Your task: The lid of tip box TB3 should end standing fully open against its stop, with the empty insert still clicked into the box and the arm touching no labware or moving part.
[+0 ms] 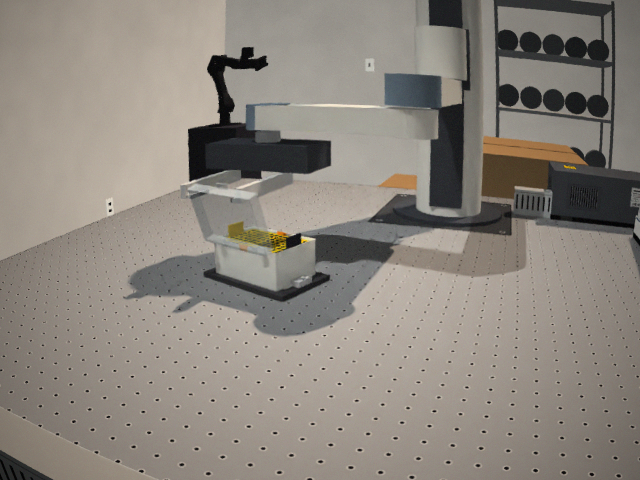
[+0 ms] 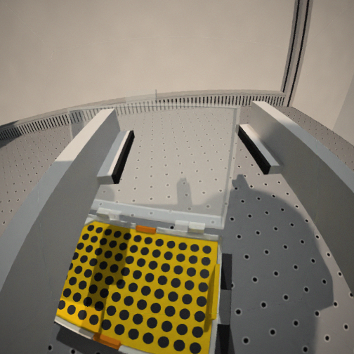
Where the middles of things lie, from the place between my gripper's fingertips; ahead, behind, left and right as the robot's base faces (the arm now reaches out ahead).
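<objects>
Clear lid (image 1: 232,218) visible, with my gripper 3 cm to the right of the lid and 3 cm above it.
</objects>
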